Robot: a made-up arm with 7 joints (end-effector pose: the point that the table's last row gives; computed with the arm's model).
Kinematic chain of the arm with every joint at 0, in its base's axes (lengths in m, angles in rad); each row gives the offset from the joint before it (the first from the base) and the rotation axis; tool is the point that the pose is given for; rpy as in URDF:
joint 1: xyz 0 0 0.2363 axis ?
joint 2: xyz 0 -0.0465 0.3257 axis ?
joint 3: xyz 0 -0.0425 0.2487 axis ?
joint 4: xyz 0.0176 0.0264 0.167 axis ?
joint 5: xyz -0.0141 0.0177 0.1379 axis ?
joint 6: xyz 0 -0.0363 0.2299 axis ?
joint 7: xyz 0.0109 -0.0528 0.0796 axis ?
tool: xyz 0 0 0 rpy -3.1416 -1.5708 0
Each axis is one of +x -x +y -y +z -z.
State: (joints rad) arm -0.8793 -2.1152 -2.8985 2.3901 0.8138 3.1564 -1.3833
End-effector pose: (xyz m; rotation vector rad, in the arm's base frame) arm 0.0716 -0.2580 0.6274 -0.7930 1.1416 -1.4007
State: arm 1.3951 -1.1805 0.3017 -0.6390 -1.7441 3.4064 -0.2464
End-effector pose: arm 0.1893 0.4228 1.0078 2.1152 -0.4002 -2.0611
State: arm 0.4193 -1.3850 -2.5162 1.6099 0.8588 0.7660 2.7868
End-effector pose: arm 0.3983 -0.1634 1.0181 0.9429 1.4616 -1.8070
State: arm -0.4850 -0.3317 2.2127 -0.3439 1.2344 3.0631 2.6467
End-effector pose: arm 0.1668 -0.2051 1.2289 2.4701 -0.1208 1.7118
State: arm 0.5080 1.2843 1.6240 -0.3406 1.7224 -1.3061 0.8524
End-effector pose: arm -0.6261 -0.5163 0.6580 -0.1081 2.2624 0.8949
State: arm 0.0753 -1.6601 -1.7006 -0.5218 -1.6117 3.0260 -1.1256
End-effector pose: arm 0.5947 0.1613 0.4124 2.3551 -1.9915 0.1504
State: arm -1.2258 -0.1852 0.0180 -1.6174 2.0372 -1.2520 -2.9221
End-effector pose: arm -0.0402 0.2867 1.0504 -0.9387 2.0985 -1.6941
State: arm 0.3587 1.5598 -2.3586 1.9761 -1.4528 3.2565 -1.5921
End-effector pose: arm -0.2538 -0.4597 0.3628 0.7380 -0.1435 0.6375
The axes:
joint 1: +z
joint 2: -y
joint 3: +z
joint 4: +y
joint 5: +z
joint 6: -y
joint 7: +x

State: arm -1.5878 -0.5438 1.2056 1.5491 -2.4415 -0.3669 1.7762
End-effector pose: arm 0.3599 -0.3473 0.9708 0.4363 -1.1503 0.9376
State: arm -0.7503 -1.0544 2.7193 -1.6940 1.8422 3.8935 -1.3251
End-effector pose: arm 0.1453 -0.5599 0.5884 0.3652 1.2948 1.7365
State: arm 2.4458 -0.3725 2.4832 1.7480 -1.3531 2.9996 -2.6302
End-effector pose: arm 0.0258 -0.1147 1.1016 -0.6771 0.9418 -0.8910
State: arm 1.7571 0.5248 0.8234 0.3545 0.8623 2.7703 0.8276
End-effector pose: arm 0.0528 -0.2230 1.2210 0.5099 0.8631 1.1273
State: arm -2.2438 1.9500 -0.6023 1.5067 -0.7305 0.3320 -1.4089
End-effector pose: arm 0.1120 0.7150 0.7103 0.4809 -1.2968 -0.4999
